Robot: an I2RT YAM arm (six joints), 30 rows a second.
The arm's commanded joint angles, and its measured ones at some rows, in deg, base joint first. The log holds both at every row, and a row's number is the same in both.
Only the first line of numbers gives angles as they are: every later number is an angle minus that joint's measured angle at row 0.
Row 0, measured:
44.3 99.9 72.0 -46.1 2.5 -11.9
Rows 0 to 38, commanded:
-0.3 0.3 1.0 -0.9 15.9 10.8
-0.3 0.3 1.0 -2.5 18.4 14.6
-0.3 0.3 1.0 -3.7 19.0 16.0
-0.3 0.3 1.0 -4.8 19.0 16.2
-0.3 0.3 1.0 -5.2 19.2 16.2
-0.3 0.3 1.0 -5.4 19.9 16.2
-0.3 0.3 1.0 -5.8 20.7 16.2
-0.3 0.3 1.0 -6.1 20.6 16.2
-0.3 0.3 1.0 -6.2 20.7 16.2
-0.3 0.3 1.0 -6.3 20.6 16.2
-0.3 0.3 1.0 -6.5 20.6 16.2
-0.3 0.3 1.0 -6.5 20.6 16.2
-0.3 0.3 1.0 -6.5 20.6 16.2
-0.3 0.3 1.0 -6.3 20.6 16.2
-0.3 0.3 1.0 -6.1 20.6 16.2
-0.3 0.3 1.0 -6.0 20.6 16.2
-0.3 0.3 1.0 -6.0 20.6 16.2
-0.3 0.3 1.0 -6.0 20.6 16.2
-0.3 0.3 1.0 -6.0 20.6 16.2
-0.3 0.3 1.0 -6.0 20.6 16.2
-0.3 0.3 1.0 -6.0 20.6 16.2
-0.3 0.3 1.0 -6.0 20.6 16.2
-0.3 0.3 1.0 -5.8 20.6 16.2
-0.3 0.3 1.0 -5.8 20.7 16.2
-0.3 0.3 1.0 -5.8 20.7 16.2
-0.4 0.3 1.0 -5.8 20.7 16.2
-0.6 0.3 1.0 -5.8 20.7 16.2
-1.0 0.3 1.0 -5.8 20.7 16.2
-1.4 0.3 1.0 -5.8 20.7 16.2
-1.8 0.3 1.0 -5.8 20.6 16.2
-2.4 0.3 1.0 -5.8 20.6 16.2
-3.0 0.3 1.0 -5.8 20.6 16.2
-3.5 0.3 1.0 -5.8 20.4 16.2
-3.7 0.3 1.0 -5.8 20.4 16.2
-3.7 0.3 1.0 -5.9 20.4 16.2
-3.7 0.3 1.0 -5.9 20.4 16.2
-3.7 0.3 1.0 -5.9 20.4 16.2
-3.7 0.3 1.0 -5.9 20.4 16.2
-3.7 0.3 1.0 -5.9 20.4 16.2
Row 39, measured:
-3.4 0.0 0.1 -6.0 19.9 14.9
